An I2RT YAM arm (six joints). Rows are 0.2 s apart.
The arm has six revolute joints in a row. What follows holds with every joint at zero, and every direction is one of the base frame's. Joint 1 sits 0.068 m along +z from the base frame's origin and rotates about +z. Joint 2 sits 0.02 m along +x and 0.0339 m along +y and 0.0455 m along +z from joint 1 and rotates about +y. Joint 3 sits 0.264 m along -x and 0.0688 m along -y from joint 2 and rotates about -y. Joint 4 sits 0.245 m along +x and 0.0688 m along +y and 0.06 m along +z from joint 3 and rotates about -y. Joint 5 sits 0.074 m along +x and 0.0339 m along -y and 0.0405 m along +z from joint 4 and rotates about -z. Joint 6 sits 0.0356 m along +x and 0.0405 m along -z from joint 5 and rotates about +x. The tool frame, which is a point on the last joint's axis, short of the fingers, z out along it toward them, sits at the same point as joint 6; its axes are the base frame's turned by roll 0, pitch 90 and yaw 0 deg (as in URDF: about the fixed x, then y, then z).
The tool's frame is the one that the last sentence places.
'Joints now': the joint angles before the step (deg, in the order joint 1, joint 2, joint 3, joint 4, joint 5, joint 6). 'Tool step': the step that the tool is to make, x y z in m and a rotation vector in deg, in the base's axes. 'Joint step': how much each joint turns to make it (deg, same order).
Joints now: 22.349 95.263 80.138 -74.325 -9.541 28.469
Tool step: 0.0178 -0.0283 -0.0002 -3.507 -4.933 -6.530
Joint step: -5.630 0.019 -0.001 3.584 4.984 0.708
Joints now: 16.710 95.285 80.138 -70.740 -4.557 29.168
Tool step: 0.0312 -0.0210 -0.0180 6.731 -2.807 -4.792
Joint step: -5.701 3.877 -0.021 8.204 -5.923 -0.258
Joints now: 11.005 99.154 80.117 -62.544 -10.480 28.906
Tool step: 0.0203 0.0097 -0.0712 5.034 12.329 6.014
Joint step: 0.183 12.893 -0.013 0.341 -7.519 -5.718
